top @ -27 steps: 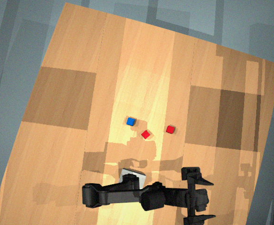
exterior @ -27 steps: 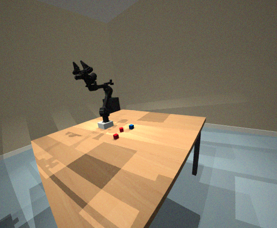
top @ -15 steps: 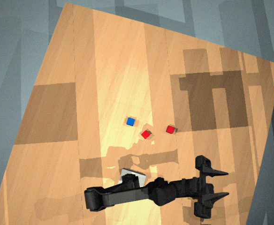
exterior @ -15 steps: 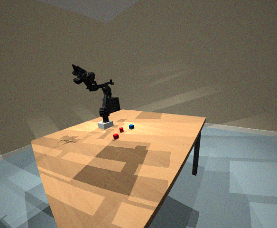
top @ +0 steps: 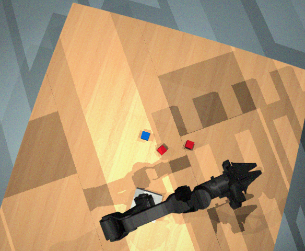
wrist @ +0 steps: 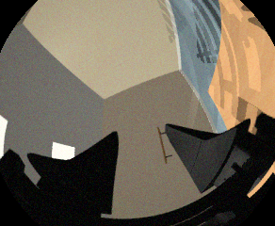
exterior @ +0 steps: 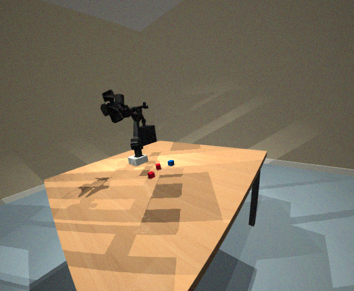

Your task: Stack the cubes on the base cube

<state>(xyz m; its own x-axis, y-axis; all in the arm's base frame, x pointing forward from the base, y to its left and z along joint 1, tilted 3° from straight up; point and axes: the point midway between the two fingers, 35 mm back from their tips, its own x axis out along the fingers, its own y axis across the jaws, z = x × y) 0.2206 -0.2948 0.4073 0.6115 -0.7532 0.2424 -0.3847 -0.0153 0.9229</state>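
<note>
My gripper tip is now 5 cm short of the blue cube, 37 cm to the right of it and 47 cm above it.
</note>
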